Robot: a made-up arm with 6 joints.
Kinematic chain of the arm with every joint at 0, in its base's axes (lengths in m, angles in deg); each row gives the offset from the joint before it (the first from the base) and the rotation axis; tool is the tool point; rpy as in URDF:
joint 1: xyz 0.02 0 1.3 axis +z
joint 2: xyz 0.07 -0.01 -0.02 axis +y
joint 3: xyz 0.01 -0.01 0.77 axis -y
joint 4: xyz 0.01 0 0.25 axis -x
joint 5: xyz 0.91 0.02 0 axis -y
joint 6: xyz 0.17 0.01 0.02 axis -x
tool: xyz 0 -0.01 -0.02 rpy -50.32 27.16 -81.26
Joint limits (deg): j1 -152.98..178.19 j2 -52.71..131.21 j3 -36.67..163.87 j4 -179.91..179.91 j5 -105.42..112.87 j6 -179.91..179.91
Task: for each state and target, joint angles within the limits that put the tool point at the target. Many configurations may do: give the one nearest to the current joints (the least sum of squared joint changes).
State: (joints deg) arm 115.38 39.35 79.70 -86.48 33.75 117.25
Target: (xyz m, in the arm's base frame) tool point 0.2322 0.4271 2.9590
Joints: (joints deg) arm 85.43 31.69 108.48 -87.37 52.66 118.65
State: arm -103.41 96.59 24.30 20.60 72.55 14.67
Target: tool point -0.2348 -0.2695 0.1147
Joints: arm -136.52 105.37 -32.43 8.95 73.57 16.03
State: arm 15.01 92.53 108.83 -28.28 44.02 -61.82
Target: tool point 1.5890 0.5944 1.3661
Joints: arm 22.34 122.62 129.31 -27.67 54.64 -62.63
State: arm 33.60 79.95 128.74 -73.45 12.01 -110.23
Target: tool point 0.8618 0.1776 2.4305
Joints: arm 16.94 87.08 159.59 -73.99 19.15 -111.07
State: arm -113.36 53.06 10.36 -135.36 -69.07 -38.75
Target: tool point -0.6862 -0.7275 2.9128
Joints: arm -134.33 25.84 65.44 -144.30 -31.92 -44.34
